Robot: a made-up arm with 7 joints.
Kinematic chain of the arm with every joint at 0, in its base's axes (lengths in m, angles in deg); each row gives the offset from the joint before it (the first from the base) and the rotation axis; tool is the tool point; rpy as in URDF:
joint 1: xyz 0 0.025 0.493 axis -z
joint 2: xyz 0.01 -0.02 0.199 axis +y
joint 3: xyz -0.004 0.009 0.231 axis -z
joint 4: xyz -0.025 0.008 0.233 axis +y
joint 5: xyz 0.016 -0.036 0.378 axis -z
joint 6: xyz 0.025 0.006 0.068 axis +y
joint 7: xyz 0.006 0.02 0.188 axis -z
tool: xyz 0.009 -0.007 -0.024 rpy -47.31 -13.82 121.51
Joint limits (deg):
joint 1: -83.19..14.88
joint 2: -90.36..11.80
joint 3: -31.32..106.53
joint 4: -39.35..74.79
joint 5: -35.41..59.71
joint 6: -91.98..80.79
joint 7: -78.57..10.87
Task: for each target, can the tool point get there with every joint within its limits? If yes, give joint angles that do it. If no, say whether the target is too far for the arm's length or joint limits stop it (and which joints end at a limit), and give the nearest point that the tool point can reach.
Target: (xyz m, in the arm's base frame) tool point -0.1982 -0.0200 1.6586
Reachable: yes | joints -0.27 -30.13 -14.11 18.72 41.68 43.55 -46.61
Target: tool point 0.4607 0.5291 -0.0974
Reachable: no: joint limits stop it (at a limit: joint 2, joint 4, joint 6, joint 7) | nearest point 0.3691 0.4289 0.9714 | short by 1.077 m
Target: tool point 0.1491 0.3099 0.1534
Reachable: no: joint limits stop it (at a limit: joint 1, joint 2, joint 3, joint 4, joint 6) | nearest point 0.3684 -0.4185 0.4344 | short by 0.811 m
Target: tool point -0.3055 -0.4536 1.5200
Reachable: yes | joints -37.95 -41.29 65.30 10.92 -22.22 42.52 -42.68
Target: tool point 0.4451 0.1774 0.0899
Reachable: no: joint limits stop it (at a limit: joint 1, joint 2, joint 3, joint 4, joint 6) | nearest point 0.3718 -0.4171 0.4369 | short by 0.692 m
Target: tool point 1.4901 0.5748 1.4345
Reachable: no: too far | nearest point 0.6398 0.2611 1.2652 | short by 0.922 m
